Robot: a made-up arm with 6 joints.
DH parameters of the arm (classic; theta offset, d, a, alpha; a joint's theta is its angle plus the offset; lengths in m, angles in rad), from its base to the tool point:
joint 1: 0 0.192 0 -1.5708
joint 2: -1.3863 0 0.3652 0
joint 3: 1.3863 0 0.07 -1.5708
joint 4: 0 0.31 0 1.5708
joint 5: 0 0 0.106 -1.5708
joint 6: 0 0.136 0 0
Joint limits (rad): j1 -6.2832..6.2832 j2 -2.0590..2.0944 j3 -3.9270..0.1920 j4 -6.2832..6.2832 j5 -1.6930..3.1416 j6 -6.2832..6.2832
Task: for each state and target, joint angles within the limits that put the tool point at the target. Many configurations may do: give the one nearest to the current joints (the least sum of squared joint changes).
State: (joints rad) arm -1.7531 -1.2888 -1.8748 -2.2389 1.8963 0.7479
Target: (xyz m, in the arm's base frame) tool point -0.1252 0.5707 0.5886
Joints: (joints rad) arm -1.6056 -1.4995 -1.8067 -2.1262 2.0877 0.7479
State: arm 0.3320 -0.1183 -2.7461 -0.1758 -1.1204 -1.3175
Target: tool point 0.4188 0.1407 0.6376
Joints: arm 0.2603 0.7556 -2.5454 -0.2251 -1.6584 -1.3175
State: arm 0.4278 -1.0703 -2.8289 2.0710 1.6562 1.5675
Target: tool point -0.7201 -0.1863 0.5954
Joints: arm 0.3346 -1.2261 -2.7703 2.2047 1.1126 1.5675
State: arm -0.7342 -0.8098 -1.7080 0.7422 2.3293 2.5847
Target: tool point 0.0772 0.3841 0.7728
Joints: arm -1.3757 -1.0850 -2.2585 1.1520 1.9270 2.5847
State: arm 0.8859 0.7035 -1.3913 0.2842 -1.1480 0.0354
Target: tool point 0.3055 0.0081 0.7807
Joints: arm 0.2885 0.0022 -1.6594 0.5165 -1.2866 0.0354
